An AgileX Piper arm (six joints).
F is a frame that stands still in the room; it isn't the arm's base.
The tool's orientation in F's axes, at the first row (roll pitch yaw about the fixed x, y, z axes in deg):
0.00 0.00 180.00
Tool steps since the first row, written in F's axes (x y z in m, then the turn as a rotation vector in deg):
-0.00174 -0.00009 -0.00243 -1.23 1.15 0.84
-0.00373 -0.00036 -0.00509 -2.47 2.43 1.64
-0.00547 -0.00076 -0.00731 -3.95 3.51 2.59
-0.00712 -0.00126 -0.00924 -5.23 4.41 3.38
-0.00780 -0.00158 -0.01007 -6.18 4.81 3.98
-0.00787 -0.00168 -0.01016 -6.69 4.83 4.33
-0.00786 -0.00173 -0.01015 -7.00 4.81 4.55
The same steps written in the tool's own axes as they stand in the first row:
0.00174 0.00009 -0.00243 1.23 -1.15 0.84
0.00373 0.00036 -0.00509 2.47 -2.43 1.64
0.00547 0.00076 -0.00731 3.95 -3.51 2.59
0.00712 0.00126 -0.00924 5.23 -4.41 3.38
0.00780 0.00158 -0.01007 6.18 -4.81 3.98
0.00787 0.00168 -0.01016 6.69 -4.83 4.33
0.00786 0.00173 -0.01015 7.00 -4.81 4.55

